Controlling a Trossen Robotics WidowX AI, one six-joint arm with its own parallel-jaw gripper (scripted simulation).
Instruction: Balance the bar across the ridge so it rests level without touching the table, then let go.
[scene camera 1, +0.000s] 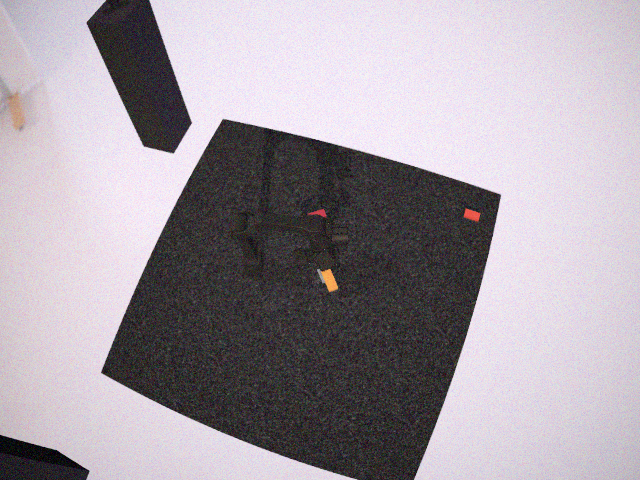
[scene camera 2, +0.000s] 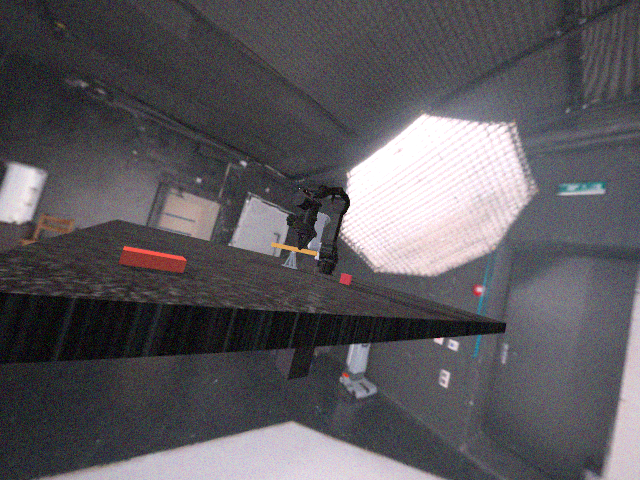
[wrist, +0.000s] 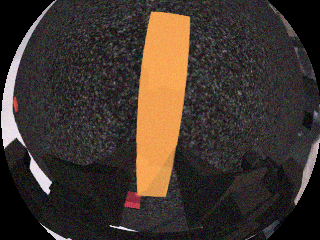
Labels:
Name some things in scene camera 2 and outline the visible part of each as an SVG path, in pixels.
The gripper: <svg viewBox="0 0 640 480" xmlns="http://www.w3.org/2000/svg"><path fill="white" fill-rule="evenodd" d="M312 212L304 211L300 216L294 216L292 213L286 219L288 226L299 229L299 231L295 230L298 234L298 250L305 249L310 241L317 236L314 228L317 215Z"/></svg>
A red block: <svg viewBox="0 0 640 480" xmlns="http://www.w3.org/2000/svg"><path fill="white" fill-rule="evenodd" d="M118 263L121 265L183 273L187 260L180 256L125 246Z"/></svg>

